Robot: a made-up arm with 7 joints.
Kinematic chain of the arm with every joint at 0, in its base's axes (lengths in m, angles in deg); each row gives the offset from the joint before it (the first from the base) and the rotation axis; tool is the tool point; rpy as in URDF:
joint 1: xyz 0 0 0.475 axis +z
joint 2: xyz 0 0 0 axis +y
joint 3: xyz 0 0 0.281 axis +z
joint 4: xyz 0.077 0 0 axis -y
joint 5: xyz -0.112 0 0.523 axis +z
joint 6: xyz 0 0 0 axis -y
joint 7: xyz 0.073 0 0 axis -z
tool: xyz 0 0 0 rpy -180 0 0
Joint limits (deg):
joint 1: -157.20..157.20
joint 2: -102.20..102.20
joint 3: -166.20..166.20
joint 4: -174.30..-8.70
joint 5: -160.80..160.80
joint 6: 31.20..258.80
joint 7: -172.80..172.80
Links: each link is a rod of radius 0.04 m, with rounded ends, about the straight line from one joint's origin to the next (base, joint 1, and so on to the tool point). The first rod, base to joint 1, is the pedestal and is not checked.
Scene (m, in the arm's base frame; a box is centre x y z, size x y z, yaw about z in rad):
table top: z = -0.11
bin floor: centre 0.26 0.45 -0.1 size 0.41 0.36 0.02 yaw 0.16
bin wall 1: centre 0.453 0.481 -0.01 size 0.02 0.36 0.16 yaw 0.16
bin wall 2: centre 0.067 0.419 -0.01 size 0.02 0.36 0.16 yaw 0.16
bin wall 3: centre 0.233 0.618 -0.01 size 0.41 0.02 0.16 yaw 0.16
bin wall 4: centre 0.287 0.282 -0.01 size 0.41 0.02 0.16 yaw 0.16
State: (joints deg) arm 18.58 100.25 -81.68 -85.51 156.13 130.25 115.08
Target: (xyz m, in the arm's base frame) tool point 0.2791 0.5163 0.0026
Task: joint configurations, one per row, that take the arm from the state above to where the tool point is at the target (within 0.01 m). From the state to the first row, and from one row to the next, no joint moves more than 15 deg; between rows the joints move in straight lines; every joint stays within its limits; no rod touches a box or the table.
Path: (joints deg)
1: 4.71 88.09 -89.08 -88.18 155.32 130.46 115.08
2: -9.17 75.93 -96.47 -90.85 154.50 130.67 115.08
3: -23.04 63.77 -103.87 -93.53 153.69 130.89 115.08
4: -36.91 51.62 -111.26 -96.20 152.87 131.10 115.08
5: -50.79 39.46 -118.66 -98.87 152.06 131.31 115.08
6: -64.66 27.30 -126.06 -101.54 151.24 131.52 115.08
7: -78.53 15.14 -133.45 -104.22 150.43 131.73 115.08
8: -92.40 2.98 -140.85 -106.89 149.62 131.94 115.08
9: -106.28 -9.18 -148.25 -109.56 148.80 132.16 115.08
10: -120.15 -21.33 -155.64 -112.23 147.99 132.37 115.08
11: -134.02 -33.49 -163.04 -114.91 147.17 132.58 115.08
12: -133.34 -45.09 -164.09 -106.86 146.39 128.47 115.08
13: -132.66 -56.69 -165.15 -98.81 145.61 124.36 115.08
14: -131.98 -68.28 -166.20 -90.76 144.83 120.25 115.08

